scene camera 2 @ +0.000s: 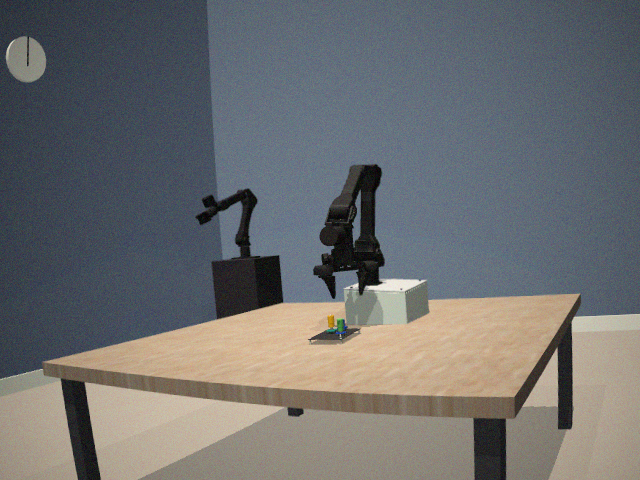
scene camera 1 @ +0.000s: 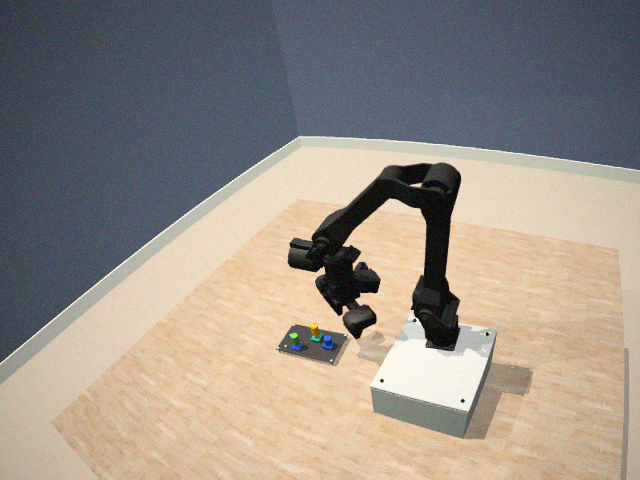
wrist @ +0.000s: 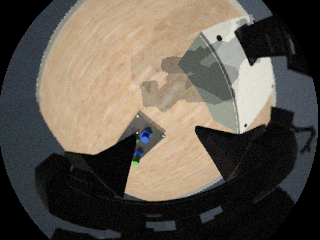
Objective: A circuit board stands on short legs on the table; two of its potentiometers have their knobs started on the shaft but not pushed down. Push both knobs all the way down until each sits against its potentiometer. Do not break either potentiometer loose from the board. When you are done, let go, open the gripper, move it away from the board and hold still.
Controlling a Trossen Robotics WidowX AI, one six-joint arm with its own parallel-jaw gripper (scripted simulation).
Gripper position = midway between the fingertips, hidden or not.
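Nothing is held by my gripper [scene camera 1: 348, 326], which is open. Scene camera 2 and the wrist view show it as well: gripper [scene camera 2: 347, 297], gripper [wrist: 166, 133].
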